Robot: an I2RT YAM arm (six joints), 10 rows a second.
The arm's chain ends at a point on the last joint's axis. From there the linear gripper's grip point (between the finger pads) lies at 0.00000 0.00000 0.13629 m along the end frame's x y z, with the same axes.
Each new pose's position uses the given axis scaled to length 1; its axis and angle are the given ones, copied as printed.
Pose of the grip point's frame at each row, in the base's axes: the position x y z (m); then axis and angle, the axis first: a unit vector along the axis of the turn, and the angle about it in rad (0 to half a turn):
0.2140 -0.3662 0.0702 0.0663 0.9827 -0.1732 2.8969
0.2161 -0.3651 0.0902 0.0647 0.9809 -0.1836 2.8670
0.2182 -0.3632 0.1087 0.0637 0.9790 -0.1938 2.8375
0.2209 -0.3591 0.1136 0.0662 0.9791 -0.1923 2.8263
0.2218 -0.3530 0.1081 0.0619 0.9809 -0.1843 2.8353
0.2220 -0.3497 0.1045 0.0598 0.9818 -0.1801 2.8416
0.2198 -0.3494 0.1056 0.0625 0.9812 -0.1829 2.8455
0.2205 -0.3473 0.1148 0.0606 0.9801 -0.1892 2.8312
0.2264 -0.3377 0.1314 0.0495 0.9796 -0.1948 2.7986
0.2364 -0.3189 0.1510 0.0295 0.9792 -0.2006 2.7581
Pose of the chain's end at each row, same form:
0.1846 -0.3183 0.1944 0.0663 0.9827 -0.1732 2.8969
0.1830 -0.3145 0.2124 0.0647 0.9809 -0.1836 2.8670
0.1815 -0.3101 0.2287 0.0637 0.9790 -0.1938 2.8375
0.1829 -0.3062 0.2333 0.0662 0.9791 -0.1923 2.8263
0.1845 -0.3023 0.2290 0.0619 0.9809 -0.1843 2.8353
0.1853 -0.3002 0.2261 0.0598 0.9818 -0.1801 2.8416
0.1838 -0.2991 0.2270 0.0625 0.9812 -0.1829 2.8455
0.1828 -0.2954 0.2351 0.0606 0.9801 -0.1892 2.8312
0.1841 -0.2849 0.2497 0.0495 0.9796 -0.1948 2.7986
0.1880 -0.2658 0.2668 0.0295 0.9792 -0.2006 2.7581

